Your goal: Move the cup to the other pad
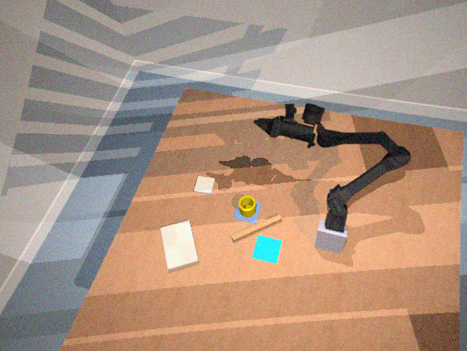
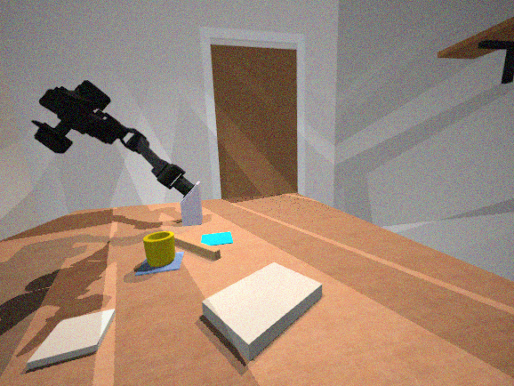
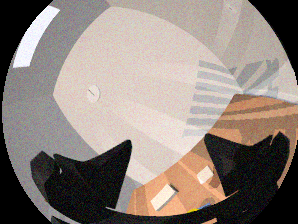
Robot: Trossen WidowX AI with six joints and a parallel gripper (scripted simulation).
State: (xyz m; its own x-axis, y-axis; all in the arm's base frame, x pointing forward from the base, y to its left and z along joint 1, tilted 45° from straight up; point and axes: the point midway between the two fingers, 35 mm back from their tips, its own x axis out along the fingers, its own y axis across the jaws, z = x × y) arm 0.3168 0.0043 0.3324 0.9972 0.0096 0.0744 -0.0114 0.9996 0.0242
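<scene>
My gripper tip is 34 cm above the yellow cup and 18 cm to the right of it. The rest, counted from my gripper tip: white tile: 37 cm below, 22 cm ahead, 11 cm to the left; wooden bar: 38 cm below, 25 cm to the left, 5 cm behind; light blue pad: 39 cm below, 18 cm to the left.
</scene>
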